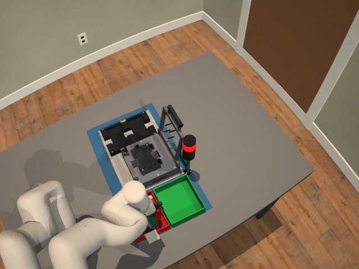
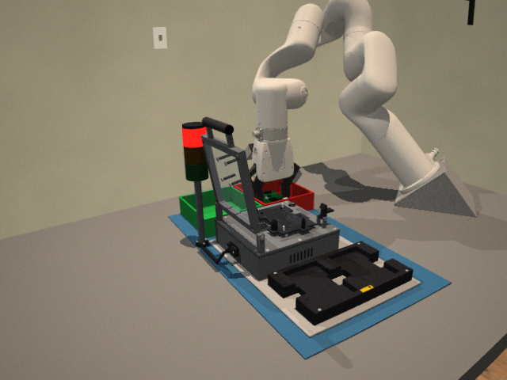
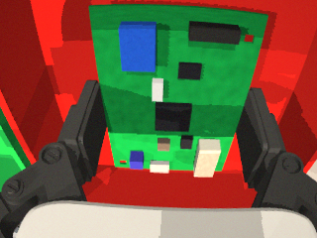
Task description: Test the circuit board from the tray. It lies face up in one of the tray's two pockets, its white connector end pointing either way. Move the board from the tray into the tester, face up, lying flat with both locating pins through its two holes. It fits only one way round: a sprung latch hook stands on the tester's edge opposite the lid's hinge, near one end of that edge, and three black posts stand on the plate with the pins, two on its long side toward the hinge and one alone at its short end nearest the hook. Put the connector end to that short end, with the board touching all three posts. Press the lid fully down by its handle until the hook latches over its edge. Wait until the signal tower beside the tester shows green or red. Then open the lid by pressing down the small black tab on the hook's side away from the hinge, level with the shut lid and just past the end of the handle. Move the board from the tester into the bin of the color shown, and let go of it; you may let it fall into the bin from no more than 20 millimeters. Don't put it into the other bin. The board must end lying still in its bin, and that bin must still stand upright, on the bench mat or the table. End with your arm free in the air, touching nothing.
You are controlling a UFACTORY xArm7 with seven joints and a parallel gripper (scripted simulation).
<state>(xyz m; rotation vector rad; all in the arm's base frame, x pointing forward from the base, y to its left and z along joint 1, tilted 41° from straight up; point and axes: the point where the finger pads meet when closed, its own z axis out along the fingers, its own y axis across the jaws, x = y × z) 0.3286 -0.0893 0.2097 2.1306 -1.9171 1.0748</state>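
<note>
Now: the red bin 10 mm below my hand. The rest, counted from my hand: tester plate 200 mm to the left, 120 mm ahead, 50 mm above; green bin 150 mm ahead, 10 mm below; latch hook 260 mm to the left, 60 mm above, 50 mm ahead.
</note>
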